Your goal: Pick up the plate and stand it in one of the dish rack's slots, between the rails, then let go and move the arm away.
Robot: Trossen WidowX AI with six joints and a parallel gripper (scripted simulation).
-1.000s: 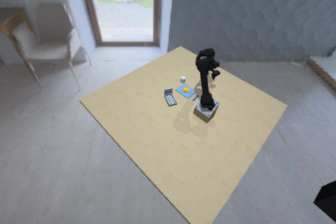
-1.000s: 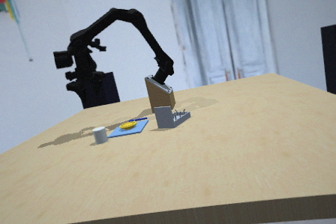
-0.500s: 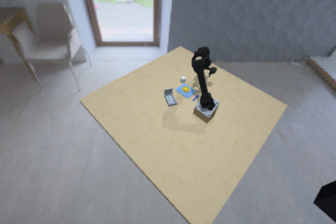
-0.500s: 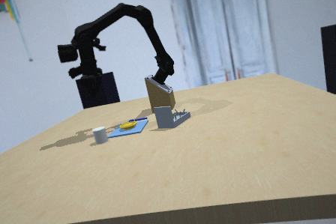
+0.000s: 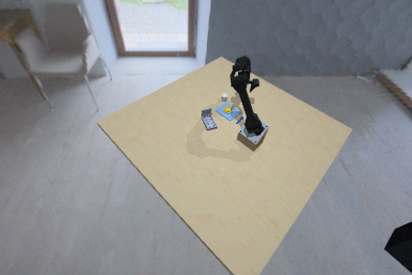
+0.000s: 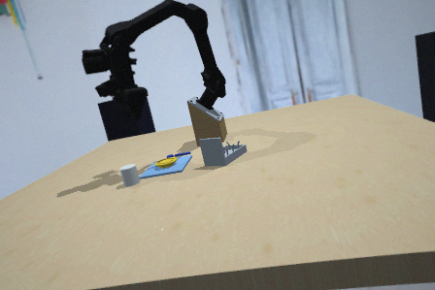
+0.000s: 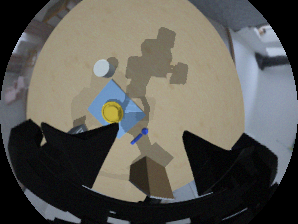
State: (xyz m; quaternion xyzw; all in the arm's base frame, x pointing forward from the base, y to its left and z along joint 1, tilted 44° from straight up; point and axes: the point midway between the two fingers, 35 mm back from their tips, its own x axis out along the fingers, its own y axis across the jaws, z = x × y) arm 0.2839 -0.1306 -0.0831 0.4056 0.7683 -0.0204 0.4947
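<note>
The yellow plate is 15 cm below my gripper tip, 9 cm to the left of it and 4 cm ahead of it. The rest, counted from my gripper tip: blue utensil (16 cm below, 8 cm to the left, 8 cm behind); white cup (15 cm ahead, 14 cm below, 3 cm to the left); grey dish rack (28 cm to the left, 14 cm below, 3 cm ahead).
</note>
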